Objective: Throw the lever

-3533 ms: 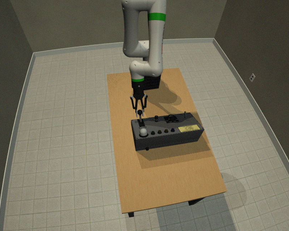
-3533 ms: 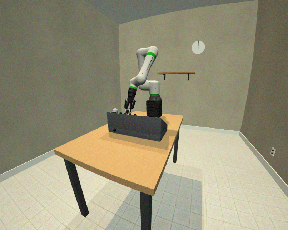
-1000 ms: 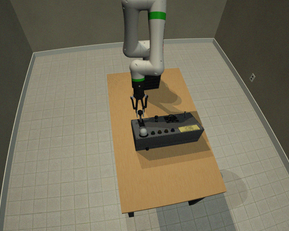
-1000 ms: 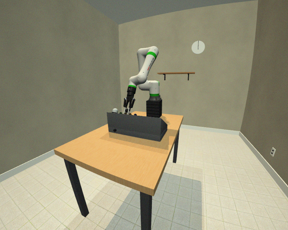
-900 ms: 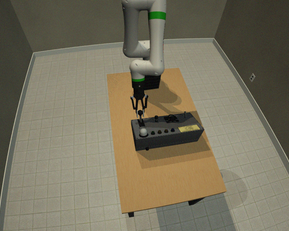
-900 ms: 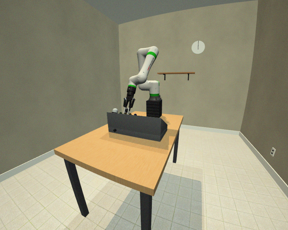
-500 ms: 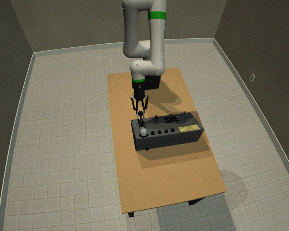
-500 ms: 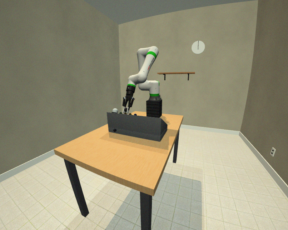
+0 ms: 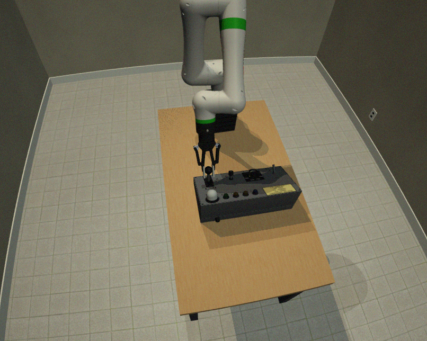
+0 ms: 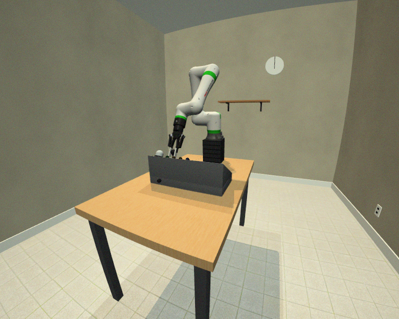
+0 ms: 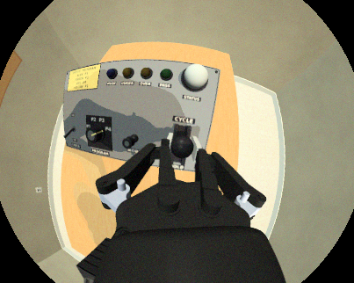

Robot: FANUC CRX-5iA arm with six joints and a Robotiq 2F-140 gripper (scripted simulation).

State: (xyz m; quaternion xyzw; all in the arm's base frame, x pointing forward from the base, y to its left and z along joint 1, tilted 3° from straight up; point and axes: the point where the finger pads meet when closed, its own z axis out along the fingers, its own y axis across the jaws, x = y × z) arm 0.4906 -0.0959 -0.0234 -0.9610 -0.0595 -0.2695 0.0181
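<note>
Now: the small black toggle 10 mm behind my hand, 120 mm to the left of it and 60 mm below it. Round my hand: dark grey console 30 mm ahead, 180 mm to the left, 80 mm below; black rotary selector 20 mm behind, 230 mm to the left, 60 mm below; lever 40 mm below.
</note>
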